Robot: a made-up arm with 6 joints. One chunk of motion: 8 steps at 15 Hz.
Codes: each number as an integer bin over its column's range. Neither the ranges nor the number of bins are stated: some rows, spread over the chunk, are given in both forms.
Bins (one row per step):
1: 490 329 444 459 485 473
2: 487 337 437 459 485 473
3: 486 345 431 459 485 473
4: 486 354 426 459 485 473
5: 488 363 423 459 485 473
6: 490 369 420 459 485 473
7: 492 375 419 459 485 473
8: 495 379 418 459 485 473
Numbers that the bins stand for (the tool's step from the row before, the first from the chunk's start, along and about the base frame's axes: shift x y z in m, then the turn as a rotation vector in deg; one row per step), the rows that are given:
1: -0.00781 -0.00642 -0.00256 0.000 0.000 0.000
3: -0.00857 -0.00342 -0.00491 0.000 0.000 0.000
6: -0.00781 0.00107 -0.00690 0.000 0.000 0.000
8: -0.00686 0.00294 -0.00727 0.000 0.000 0.000
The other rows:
2: -0.00838 -0.00492 -0.00382 0.000 0.000 0.000
4: -0.00857 -0.00174 -0.00582 0.000 0.000 0.000
5: -0.00819 -0.00005 -0.00636 0.000 0.000 0.000
7: -0.00743 0.00220 -0.00709 0.000 0.000 0.000

